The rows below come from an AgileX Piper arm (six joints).
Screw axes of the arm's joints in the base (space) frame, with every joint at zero. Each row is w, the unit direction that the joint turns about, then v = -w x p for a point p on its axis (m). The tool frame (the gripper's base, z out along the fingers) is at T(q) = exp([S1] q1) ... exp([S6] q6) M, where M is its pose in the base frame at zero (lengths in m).
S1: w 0 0 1 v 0 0 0
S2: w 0 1 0 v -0.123 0 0
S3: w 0 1 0 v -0.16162 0 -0.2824
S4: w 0.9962 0 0.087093 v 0 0.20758 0
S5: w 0 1 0 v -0.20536 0 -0.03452
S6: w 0.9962 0 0.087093 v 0 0.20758 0
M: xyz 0.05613 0 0.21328 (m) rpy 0 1.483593 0 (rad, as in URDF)
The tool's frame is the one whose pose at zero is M.
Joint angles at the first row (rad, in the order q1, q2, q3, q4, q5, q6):
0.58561 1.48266 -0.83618 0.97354 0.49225 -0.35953
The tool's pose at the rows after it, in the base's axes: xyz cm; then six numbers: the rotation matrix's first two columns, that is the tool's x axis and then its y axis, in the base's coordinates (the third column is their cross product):
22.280 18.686 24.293 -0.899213 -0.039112 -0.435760 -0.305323 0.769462 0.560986
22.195 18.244 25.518 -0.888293 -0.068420 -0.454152 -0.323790 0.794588 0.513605
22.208 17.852 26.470 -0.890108 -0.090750 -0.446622 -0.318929 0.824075 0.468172
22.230 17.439 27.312 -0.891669 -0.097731 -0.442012 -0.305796 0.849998 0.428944
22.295 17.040 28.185 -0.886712 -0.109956 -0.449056 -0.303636 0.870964 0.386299
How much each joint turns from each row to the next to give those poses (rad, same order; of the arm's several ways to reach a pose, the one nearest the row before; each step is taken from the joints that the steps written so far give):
0.00000 -0.03868 -0.02010 -0.13688 0.01105 0.10955
0.00001 -0.02873 -0.03331 -0.16060 0.03860 0.12416
-0.00001 -0.01446 -0.03906 -0.14653 0.06010 0.12583
0.00000 -0.01300 -0.03190 -0.11061 0.05026 0.09831
0.00000 -0.01166 -0.03133 -0.09160 0.04480 0.06642

